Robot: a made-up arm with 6 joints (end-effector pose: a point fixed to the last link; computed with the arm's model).
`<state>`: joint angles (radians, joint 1 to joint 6).
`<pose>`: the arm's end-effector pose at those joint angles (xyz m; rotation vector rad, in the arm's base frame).
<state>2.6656 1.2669 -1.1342 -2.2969 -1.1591 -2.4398</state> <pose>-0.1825 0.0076 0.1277 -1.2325 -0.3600 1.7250</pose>
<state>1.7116 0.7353 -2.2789 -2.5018 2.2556 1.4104</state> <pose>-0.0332 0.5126 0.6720 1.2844 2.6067 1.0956</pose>
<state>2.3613 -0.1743 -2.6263 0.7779 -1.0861 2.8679</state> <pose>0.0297 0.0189 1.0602 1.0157 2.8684 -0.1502</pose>
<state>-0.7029 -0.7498 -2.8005 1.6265 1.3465 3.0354</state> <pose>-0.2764 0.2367 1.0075 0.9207 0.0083 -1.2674</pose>
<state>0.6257 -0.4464 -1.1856 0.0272 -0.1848 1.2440</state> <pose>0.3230 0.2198 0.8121 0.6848 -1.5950 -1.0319</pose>
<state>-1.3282 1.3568 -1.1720 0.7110 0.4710 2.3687</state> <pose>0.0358 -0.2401 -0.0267 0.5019 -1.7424 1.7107</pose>
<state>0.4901 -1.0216 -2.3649 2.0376 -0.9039 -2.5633</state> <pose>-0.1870 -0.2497 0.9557 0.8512 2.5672 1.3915</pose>
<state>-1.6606 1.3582 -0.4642 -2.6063 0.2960 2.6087</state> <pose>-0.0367 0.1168 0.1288 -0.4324 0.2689 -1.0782</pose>
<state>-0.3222 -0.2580 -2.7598 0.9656 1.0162 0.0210</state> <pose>0.0051 -0.0277 1.1072 0.1950 -2.6845 -0.3483</pose>
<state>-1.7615 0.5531 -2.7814 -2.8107 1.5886 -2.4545</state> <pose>-0.1543 -0.4300 0.9716 0.7894 1.4328 -0.3283</pose>
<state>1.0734 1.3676 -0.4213 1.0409 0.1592 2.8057</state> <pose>-0.0253 -0.1147 0.0646 -2.1913 -0.2785 -2.1466</pose>
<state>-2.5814 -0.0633 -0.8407 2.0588 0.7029 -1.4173</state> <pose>-0.4350 -0.2447 0.4098 1.9842 0.8544 2.0990</pose>
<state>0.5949 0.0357 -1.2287 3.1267 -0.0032 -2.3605</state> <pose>0.4048 0.2292 0.4800 0.0535 -1.6290 -0.3929</pose>
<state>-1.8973 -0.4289 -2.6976 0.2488 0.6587 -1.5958</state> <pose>-0.0100 0.0972 1.1399 -2.7218 0.1912 1.1774</pose>
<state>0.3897 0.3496 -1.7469 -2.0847 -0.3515 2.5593</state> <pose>0.4791 0.2238 0.5587 0.1449 -1.7818 -0.1400</pose>
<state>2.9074 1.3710 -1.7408 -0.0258 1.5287 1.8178</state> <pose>-0.3794 0.0611 0.0716 -1.0575 -1.7305 1.4057</pose>
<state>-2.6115 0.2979 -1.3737 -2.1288 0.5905 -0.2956</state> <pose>-0.5124 -0.3092 0.4913 -0.6790 0.7736 0.3273</pose>
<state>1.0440 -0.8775 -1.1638 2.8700 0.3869 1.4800</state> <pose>0.1421 0.1973 0.9098 0.8022 1.9200 -0.6052</pose>
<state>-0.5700 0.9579 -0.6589 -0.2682 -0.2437 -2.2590</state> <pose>0.1929 -0.1263 0.0606 0.4876 -1.1179 2.0417</pose>
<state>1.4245 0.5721 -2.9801 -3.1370 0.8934 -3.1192</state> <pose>0.0866 0.3780 0.9953 -1.3478 2.0742 1.3626</pose>
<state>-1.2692 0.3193 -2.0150 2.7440 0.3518 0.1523</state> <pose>0.1431 -0.5620 0.7383 -1.0418 1.0995 2.3706</pose>
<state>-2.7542 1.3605 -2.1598 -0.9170 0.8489 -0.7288</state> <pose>-0.5904 -0.2144 0.1868 -0.5851 0.3096 -0.7890</pose>
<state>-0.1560 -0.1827 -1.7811 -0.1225 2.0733 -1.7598</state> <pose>0.3837 -0.1096 0.8099 0.2491 -0.8528 1.7405</pose>
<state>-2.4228 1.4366 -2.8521 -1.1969 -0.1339 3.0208</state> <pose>-0.4618 -0.4946 0.4386 0.9305 0.6522 1.7801</pose>
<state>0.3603 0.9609 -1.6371 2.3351 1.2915 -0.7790</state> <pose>0.4867 0.2039 0.2289 1.0034 -0.6895 -0.8966</pose>
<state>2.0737 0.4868 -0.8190 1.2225 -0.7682 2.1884</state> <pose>-0.1441 0.3852 0.2639 0.0420 -0.1122 -1.1901</pose>
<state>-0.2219 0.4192 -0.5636 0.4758 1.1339 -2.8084</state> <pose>0.2549 -0.0602 0.1569 1.5182 -1.3325 1.4332</pose>
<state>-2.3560 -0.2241 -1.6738 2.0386 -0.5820 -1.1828</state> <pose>-0.3751 -0.2250 0.8077 1.9387 0.0933 1.2663</pose>
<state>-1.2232 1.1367 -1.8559 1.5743 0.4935 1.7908</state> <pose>0.1627 -0.5671 0.2168 -0.6233 -0.9371 2.3737</pose>
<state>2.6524 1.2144 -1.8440 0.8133 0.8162 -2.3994</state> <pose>-0.5151 0.2583 0.1436 -1.5756 -0.2202 -1.2841</pose>
